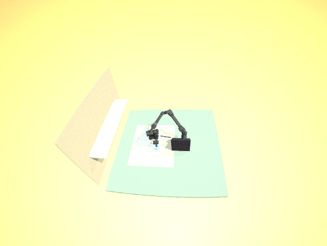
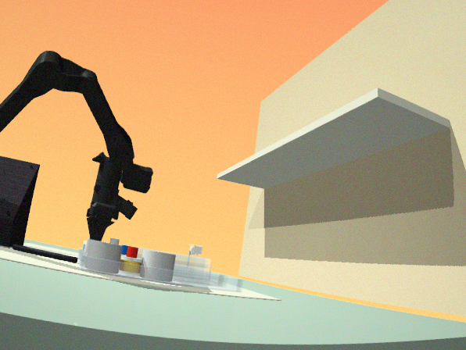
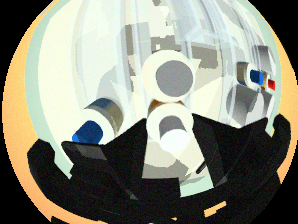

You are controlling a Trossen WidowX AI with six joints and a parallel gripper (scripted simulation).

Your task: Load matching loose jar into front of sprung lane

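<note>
Now: the clear pusher lane 150 mm ahead of my gripper tip, 10 mm to the right of it and 10 mm below it. From my gripper tip the other things lie so: shelf (500 mm ahead, 330 mm above, 40 mm to the left).
</note>
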